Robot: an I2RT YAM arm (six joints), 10 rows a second.
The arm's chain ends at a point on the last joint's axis. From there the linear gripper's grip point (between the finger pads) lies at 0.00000 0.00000 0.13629 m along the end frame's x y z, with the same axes.
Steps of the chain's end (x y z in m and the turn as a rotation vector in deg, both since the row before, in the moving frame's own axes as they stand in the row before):
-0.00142, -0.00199, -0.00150, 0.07, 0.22, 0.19
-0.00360, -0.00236, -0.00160, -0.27, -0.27, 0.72
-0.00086, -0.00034, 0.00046, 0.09, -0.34, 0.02
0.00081, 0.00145, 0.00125, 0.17, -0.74, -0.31
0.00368, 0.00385, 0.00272, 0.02, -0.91, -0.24
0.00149, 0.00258, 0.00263, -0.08, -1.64, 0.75
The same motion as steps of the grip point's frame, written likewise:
-0.00090, -0.00216, -0.00150, 0.07, 0.22, 0.19
-0.00425, -0.00172, -0.00160, -0.27, -0.27, 0.72
-0.00167, -0.00055, 0.00046, 0.09, -0.34, 0.02
-0.00095, 0.00105, 0.00124, 0.17, -0.74, -0.31
0.00152, 0.00381, 0.00270, 0.02, -0.91, -0.24
-0.00241, 0.00274, 0.00257, -0.08, -1.64, 0.75

